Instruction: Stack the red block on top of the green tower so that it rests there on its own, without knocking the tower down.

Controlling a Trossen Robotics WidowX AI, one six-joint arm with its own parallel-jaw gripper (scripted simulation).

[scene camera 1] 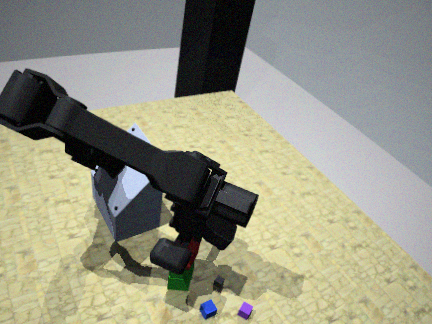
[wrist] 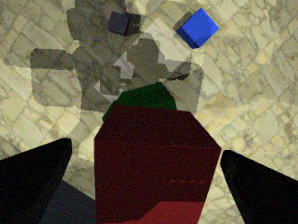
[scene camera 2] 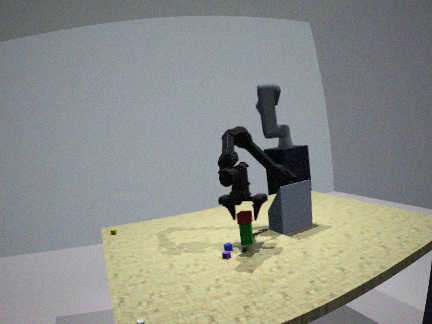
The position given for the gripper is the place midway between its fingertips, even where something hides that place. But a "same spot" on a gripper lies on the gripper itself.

The gripper shows in scene camera 1 [183, 254], in the wrist view and in scene camera 2. One and the same spot on the gripper: [wrist: 38, 172] is [scene camera 2: 254, 214].
